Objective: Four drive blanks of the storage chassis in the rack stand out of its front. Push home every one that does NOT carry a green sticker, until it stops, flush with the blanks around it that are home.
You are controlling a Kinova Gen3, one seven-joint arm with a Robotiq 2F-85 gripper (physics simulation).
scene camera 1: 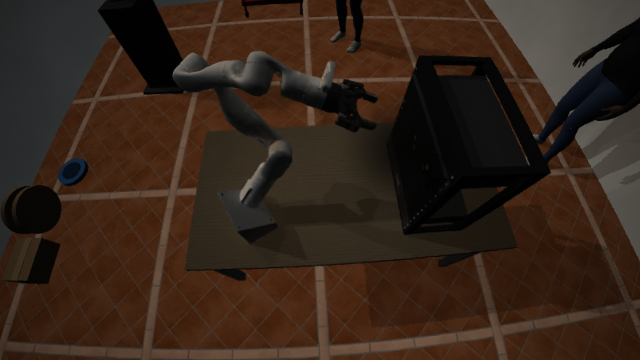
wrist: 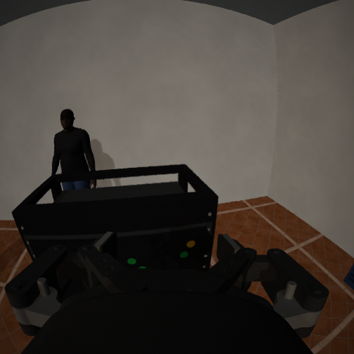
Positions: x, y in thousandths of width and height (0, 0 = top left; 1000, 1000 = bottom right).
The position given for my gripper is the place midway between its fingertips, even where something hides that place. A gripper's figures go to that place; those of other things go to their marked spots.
Labels:
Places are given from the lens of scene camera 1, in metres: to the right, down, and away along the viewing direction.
my gripper (scene camera 1: 587, 315): 0.15, -0.18, 0.70
black rack (scene camera 1: 705, 371): 0.39, -0.14, 0.76

